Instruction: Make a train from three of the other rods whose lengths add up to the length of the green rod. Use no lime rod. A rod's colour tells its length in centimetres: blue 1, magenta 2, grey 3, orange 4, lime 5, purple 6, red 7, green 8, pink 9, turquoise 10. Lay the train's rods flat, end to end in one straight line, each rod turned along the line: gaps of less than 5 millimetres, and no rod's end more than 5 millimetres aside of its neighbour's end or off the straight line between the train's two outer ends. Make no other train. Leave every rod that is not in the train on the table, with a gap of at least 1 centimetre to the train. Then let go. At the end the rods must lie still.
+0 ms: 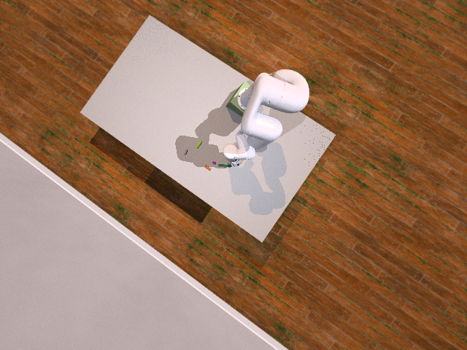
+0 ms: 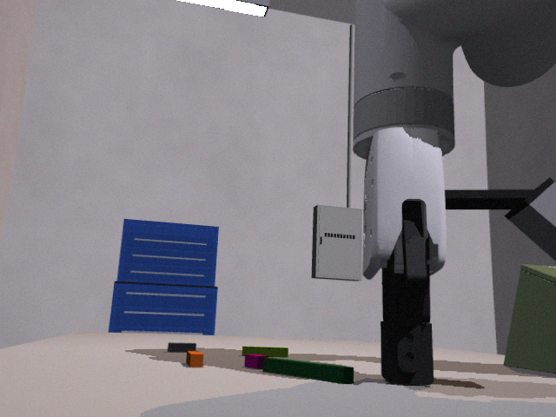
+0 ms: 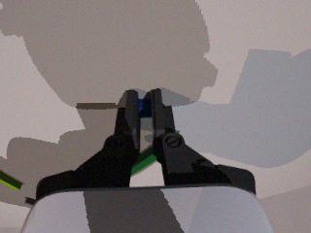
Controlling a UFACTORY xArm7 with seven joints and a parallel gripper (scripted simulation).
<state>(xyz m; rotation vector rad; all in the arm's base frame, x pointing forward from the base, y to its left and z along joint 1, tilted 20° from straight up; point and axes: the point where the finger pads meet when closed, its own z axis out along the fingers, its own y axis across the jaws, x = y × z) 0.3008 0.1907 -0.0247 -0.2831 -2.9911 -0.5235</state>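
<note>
Now: the blue rod 20 mm below my hand. Also, from my hand: orange rod: 150 mm ahead, 80 mm to the right, 20 mm below; then magenta rod: 100 mm ahead, 80 mm to the right, 20 mm below; then green rod: 70 mm ahead, 20 mm to the right, 20 mm below.
</note>
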